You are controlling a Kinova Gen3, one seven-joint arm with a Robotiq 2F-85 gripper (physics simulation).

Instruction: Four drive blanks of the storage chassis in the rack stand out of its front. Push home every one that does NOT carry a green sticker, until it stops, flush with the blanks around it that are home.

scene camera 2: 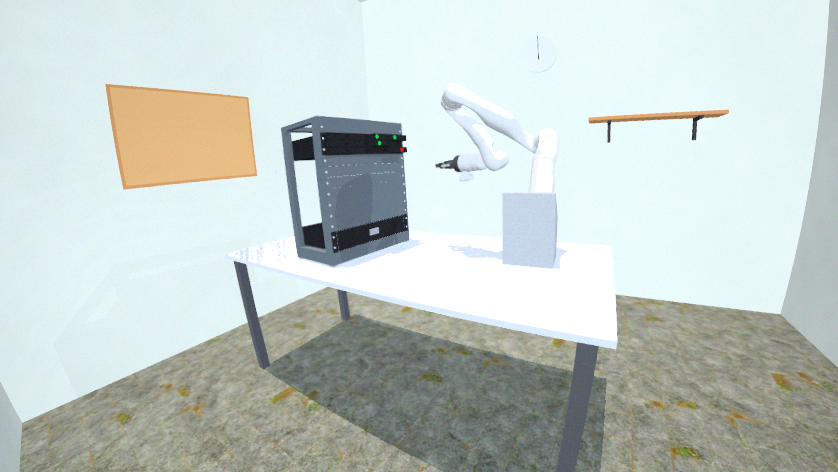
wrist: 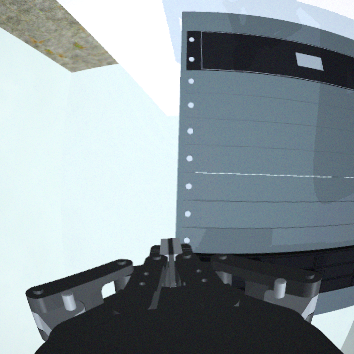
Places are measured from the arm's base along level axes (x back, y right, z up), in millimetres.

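Where they show: gripper, fingertip midpoint: (scene camera 2: pixel 436 165) (wrist: pixel 170 250); arm's base, origin of the base link: (scene camera 2: pixel 540 201).
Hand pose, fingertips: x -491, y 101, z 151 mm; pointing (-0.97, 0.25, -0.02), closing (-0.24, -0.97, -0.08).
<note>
Things, the pixels of their centre, and the offset from my fingertips. "*": a spot on its surface instead. Level surfaces: height alone.
- black storage chassis, surface spot: (wrist: pixel 332 267) * dx -221, dy -261, dz +108 mm
- red sticker, body centre: (scene camera 2: pixel 401 149) dx -162, dy -38, dz +88 mm
- white table, its level: dz -390 mm
The rack (scene camera 2: pixel 358 124) (wrist: pixel 184 120) stands on the table. The black storage chassis (scene camera 2: pixel 345 144) (wrist: pixel 332 267) is near its top; in the wrist view it is at the lower right, partly hidden by my gripper. In the scene view, three green stickers (scene camera 2: pixel 377 136) (scene camera 2: pixel 394 137) (scene camera 2: pixel 379 143) show on the chassis front, and a red sticker (scene camera 2: pixel 401 149) is at its right end, on a blank that juts past the rack's edge. No sticker shows in the wrist view. How far each blank stands out is too small to tell. My gripper (scene camera 2: pixel 436 165) (wrist: pixel 170 250) is shut and empty, apart from the rack front and lower than the chassis.
A black unit with a pale label (scene camera 2: pixel 351 233) (wrist: pixel 250 52) sits low in the rack, with grey panels (scene camera 2: pixel 387 193) (wrist: pixel 260 155) between it and the chassis. The arm stands on a grey pedestal (scene camera 2: pixel 528 229) on the white table (scene camera 2: pixel 445 281). A wall shelf (scene camera 2: pixel 656 116) is behind, to the right.
</note>
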